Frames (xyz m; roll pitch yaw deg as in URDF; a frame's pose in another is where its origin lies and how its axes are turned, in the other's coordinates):
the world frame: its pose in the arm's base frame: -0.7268 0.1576 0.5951 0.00 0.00 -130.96
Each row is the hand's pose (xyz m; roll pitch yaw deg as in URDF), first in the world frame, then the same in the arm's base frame.
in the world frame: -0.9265 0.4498 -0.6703 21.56 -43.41 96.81
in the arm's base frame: 0.2202 0.5624 -0.0752 21.56 -43.41 -34.15
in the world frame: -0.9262 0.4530 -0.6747 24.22 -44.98 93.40
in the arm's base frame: 0.2224 0.5601 -0.0796 24.22 -44.98 -37.56
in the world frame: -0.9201 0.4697 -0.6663 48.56 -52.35 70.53
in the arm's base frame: 0.2311 0.5445 -0.0712 48.56 -52.35 -60.43
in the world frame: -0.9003 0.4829 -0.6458 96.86 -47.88 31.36
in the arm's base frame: 0.2280 0.5209 -0.0507 96.86 -47.88 -99.60
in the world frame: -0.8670 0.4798 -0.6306 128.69 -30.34 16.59
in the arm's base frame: 0.2039 0.4978 -0.0355 128.69 -30.34 -114.37
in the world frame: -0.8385 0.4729 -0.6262 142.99 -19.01 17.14
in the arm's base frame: 0.1800 0.4808 -0.0311 142.99 -19.01 -113.82
